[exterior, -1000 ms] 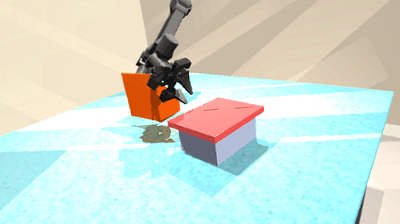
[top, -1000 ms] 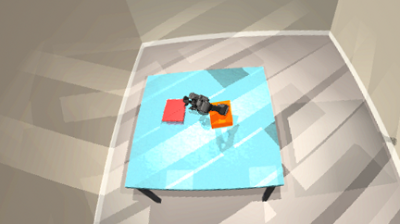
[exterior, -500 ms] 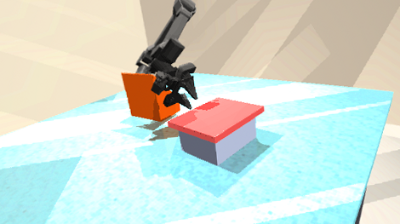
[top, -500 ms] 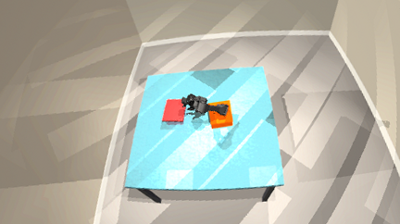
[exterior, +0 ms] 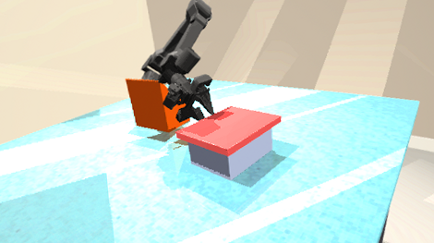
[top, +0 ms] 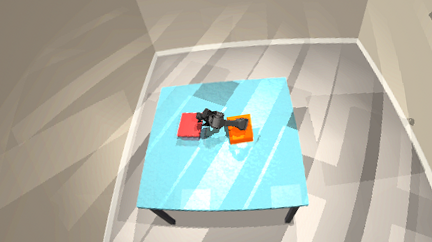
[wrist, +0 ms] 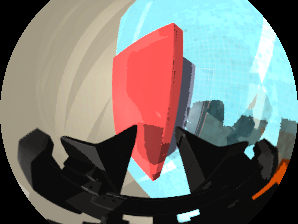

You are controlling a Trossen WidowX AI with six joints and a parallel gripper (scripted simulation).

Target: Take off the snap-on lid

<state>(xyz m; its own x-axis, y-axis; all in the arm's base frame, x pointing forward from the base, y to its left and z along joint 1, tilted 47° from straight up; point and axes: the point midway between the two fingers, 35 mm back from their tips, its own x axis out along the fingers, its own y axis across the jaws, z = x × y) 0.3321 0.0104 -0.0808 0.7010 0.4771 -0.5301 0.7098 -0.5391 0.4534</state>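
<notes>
My gripper tip is 8 cm short of the red lid and 1 cm to the left of it. The rest, counted from my gripper tip: grey storage box 8 cm ahead, 5 cm below, 1 cm to the right.
</notes>
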